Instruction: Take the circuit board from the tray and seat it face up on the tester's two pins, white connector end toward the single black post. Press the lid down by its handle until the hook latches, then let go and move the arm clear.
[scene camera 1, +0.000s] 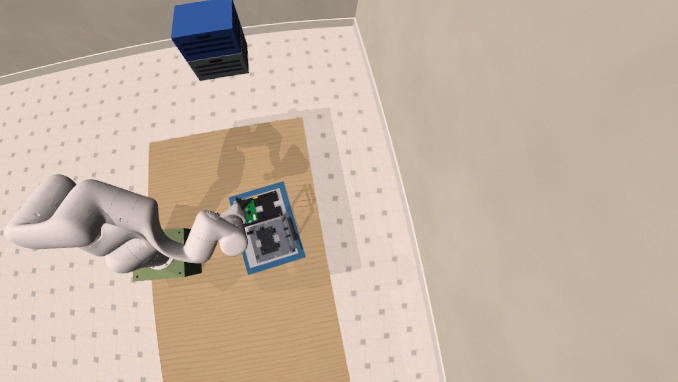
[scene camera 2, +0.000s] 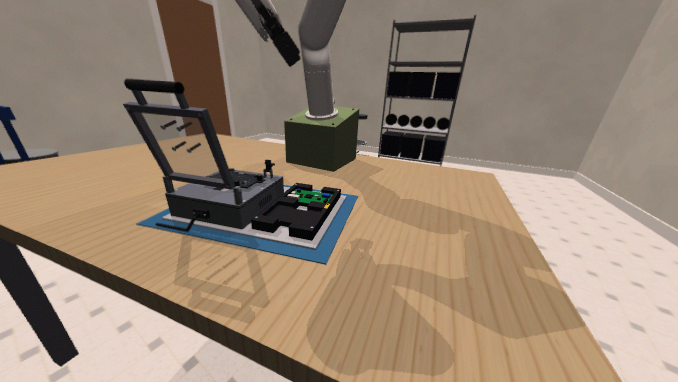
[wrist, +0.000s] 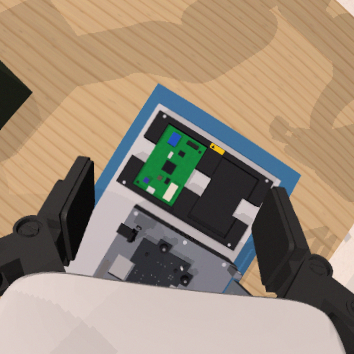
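Where they show: gripper, fingertip midpoint: (scene camera 1: 229, 207) (scene camera 2: 294, 60) (wrist: 178, 194); arm's base at its link origin: (scene camera 1: 159, 254) (scene camera 2: 321, 114).
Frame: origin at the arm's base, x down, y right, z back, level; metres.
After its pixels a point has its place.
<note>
The green circuit board (scene camera 1: 250, 212) {z -0.388, x 0.160, y -0.132 m} (scene camera 2: 310, 196) {z -0.383, x 0.160, y -0.139 m} (wrist: 169, 166) {z -0.381, x 0.159, y -0.134 m} lies face up in one end of the black tray (scene camera 2: 300, 221) {z -0.495, x 0.165, y -0.171 m} (wrist: 156, 124) {z -0.326, x 0.154, y -0.175 m}; its white connector (wrist: 170, 192) {z -0.407, x 0.154, y -0.102 m} is at the end nearer the tester. The grey tester (scene camera 1: 258, 256) {z -0.400, x 0.121, y 0.090 m} (scene camera 2: 210, 200) {z -0.559, x 0.122, y -0.003 m} (wrist: 150, 228) {z -0.412, x 0.122, y -0.043 m} stands beside the tray. Its lid (scene camera 2: 216, 145) {z -0.575, x 0.001, y -0.059 m} stands raised, with the black handle (scene camera 2: 154, 86) {z -0.609, x -0.086, y 0.004 m} on top. The black hook (scene camera 2: 269, 167) {z -0.394, x 0.095, y -0.029 m} (wrist: 128, 231) {z -0.387, x 0.091, y -0.027 m} is at the opposite edge. My gripper (wrist: 178, 194) {z -0.388, x -0.144, y -0.107 m} is open and empty, high above tray and tester. The wrist hides part of the tester in the wrist view; its pins are hard to tell apart.
A blue mat (scene camera 1: 248, 270) {z -0.324, x 0.180, y 0.147 m} (scene camera 2: 327, 255) {z -0.558, x 0.180, y -0.259 m} (wrist: 287, 175) {z -0.559, x 0.180, y -0.248 m} lies under tray and tester on the wooden table (scene camera 1: 240, 330) {z -0.229, x 0.182, y 0.423 m} (scene camera 2: 400, 215) {z -0.345, x 0.182, y -0.364 m}. The green arm base (scene camera 1: 172, 272) {z -0.042, x 0.012, y 0.085 m} (scene camera 2: 315, 142) {z -0.102, x 0.085, y -0.021 m} is behind them. A black cable (scene camera 2: 174, 227) {z -0.601, x 0.175, y 0.055 m} comes from the tester. A shelf rack (scene camera 2: 435, 24) stands by the wall.
</note>
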